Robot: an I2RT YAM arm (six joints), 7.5 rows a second.
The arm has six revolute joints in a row. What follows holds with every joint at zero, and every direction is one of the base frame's. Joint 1 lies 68 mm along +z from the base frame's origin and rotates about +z. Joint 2 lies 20 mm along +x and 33.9 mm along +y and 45.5 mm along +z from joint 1 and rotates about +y. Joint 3 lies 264 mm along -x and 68.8 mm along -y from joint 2 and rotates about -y. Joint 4 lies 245 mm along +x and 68.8 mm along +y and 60 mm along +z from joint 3 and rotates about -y. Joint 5 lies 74 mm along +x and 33.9 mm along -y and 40.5 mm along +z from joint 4 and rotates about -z. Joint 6 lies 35.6 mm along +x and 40.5 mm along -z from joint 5 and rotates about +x. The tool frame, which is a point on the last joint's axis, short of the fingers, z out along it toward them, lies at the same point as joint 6; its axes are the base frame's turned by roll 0, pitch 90 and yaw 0 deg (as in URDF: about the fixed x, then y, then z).
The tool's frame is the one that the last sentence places.
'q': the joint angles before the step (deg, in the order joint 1, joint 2, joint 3, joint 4, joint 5, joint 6). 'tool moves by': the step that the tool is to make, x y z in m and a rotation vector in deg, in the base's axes. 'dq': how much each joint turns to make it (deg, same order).
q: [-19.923 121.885 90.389 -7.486 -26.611 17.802]
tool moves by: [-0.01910 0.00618 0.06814 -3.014 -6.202 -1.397]
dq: [0.023 -9.048 0.002 -2.077 1.574 0.263]
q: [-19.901 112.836 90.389 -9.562 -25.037 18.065]
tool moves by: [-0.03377 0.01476 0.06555 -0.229 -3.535 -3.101]
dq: [0.526 -10.097 0.001 -5.530 2.667 2.885]
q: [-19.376 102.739 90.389 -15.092 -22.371 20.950]
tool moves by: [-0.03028 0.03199 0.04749 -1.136 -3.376 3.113]
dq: [2.973 -8.198 0.000 -4.678 -0.108 -0.109]
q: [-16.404 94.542 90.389 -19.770 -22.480 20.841]
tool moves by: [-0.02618 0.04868 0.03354 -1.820 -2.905 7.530]
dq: [6.361 -6.601 -0.001 -3.977 -0.656 -1.596]
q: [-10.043 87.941 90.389 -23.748 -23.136 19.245]
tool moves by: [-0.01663 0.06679 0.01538 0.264 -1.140 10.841]
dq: [10.927 -3.387 0.000 -2.119 -0.044 0.393]
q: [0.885 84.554 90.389 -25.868 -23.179 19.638]
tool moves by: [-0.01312 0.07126 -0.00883 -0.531 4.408 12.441]
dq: [12.502 0.327 0.000 -4.087 0.043 0.043]
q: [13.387 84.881 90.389 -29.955 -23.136 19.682]
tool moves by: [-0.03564 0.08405 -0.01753 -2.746 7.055 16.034]
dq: [15.759 1.311 -0.022 -6.274 -0.263 -0.154]
